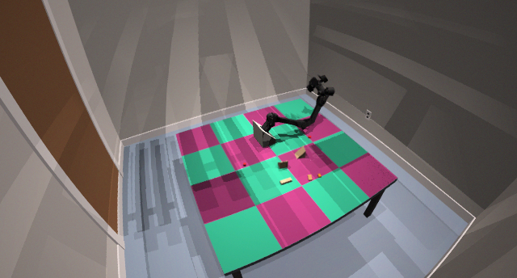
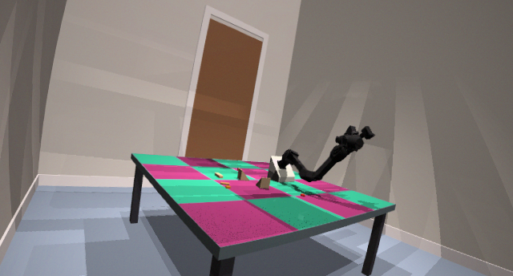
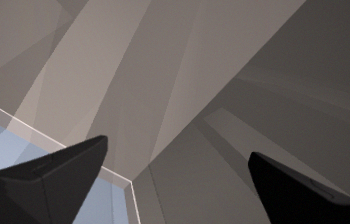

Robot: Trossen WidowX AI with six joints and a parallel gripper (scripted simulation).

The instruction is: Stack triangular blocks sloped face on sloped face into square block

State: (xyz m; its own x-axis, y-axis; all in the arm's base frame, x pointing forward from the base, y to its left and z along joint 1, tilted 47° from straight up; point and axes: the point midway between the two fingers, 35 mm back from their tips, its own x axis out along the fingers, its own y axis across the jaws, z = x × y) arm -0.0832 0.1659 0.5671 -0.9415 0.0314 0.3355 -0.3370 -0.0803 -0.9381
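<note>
The triangular block lies 44 cm ahead of my gripper tip, 55 cm to the right of it and 36 cm below it. Also, from my gripper tip: flat wooden bar: 57 cm ahead, 60 cm to the right, 37 cm below; then tiny red piece: 31 cm ahead, 78 cm to the right, 37 cm below.
</note>
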